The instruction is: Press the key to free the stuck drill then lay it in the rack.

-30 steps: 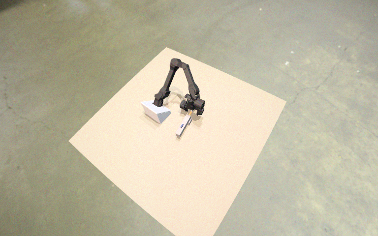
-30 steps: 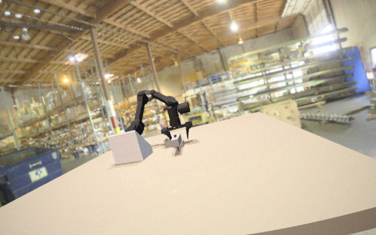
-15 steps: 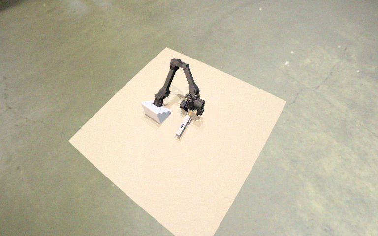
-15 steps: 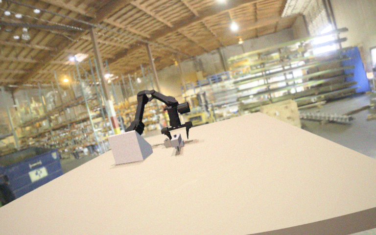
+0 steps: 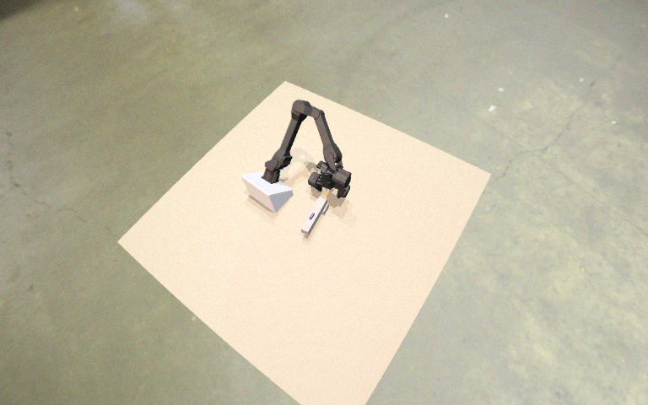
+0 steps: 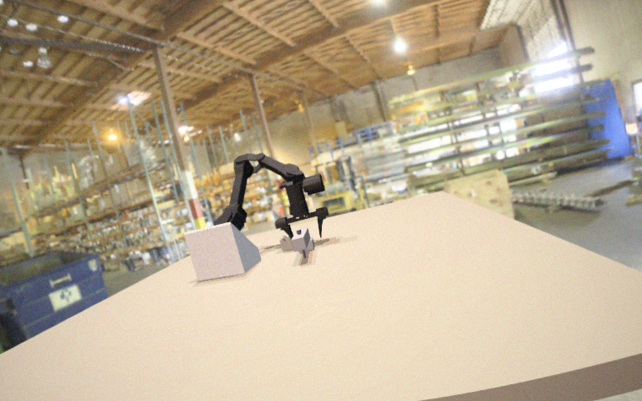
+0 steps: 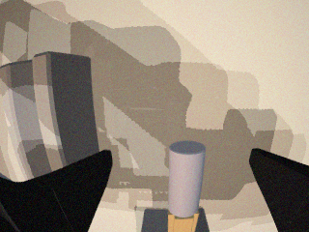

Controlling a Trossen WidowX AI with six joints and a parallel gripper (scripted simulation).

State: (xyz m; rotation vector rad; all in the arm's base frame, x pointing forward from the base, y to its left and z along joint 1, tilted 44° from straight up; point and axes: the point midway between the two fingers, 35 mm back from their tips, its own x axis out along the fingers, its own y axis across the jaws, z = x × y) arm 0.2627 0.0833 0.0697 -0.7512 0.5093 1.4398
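The drill lies 40 mm to the right of my gripper tip and 40 mm above it. From my gripper tip the other things lie so: rack 80 mm behind, 20 mm to the left, 10 mm above; then blue key 20 mm ahead, 170 mm to the right, 40 mm above; then housing block 10 mm ahead, 140 mm to the right, 30 mm above.
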